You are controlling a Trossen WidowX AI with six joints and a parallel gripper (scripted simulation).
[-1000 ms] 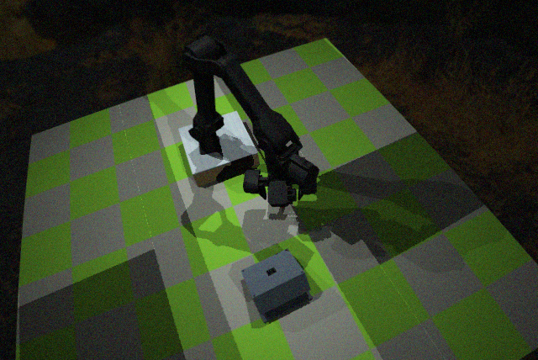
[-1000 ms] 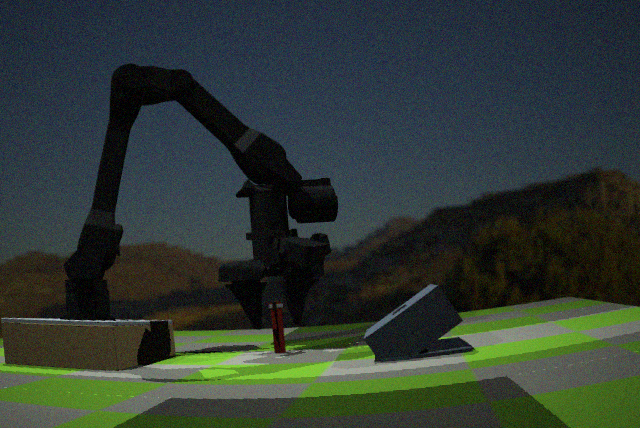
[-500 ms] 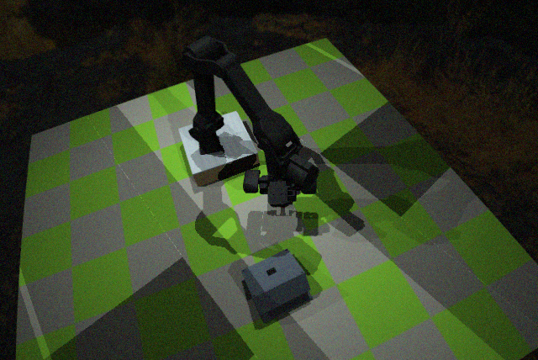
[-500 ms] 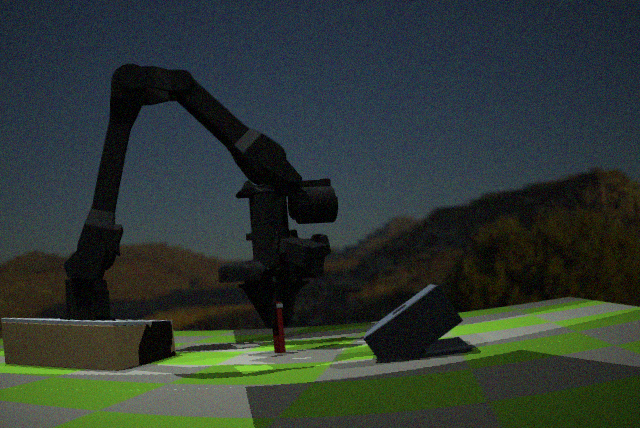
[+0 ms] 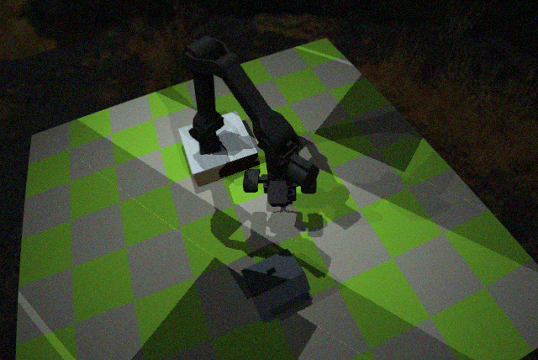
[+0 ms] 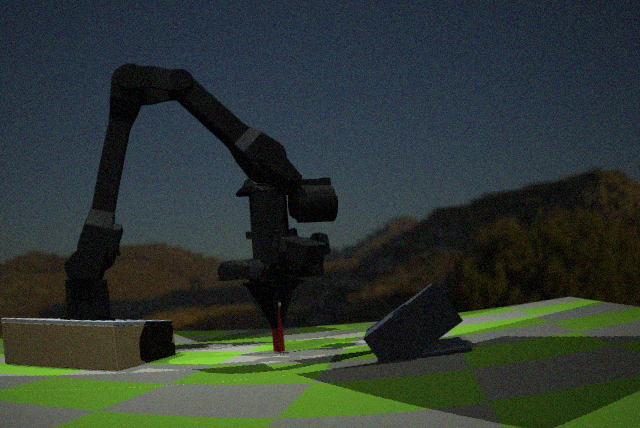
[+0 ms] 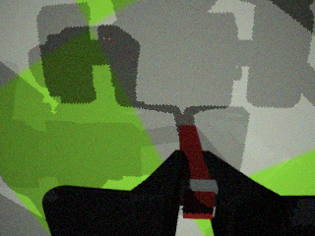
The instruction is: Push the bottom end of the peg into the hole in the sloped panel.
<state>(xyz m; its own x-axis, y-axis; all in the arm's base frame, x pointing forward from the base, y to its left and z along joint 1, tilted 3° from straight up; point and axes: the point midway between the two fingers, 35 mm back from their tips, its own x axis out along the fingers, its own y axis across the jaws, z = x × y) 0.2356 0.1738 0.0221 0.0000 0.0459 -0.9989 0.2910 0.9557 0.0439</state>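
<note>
Right now my gripper tip is 22 cm short of the sloped panel, 7 cm to the left of it and 1 cm above it. Round my gripper tip: red peg 2 cm above.
</note>
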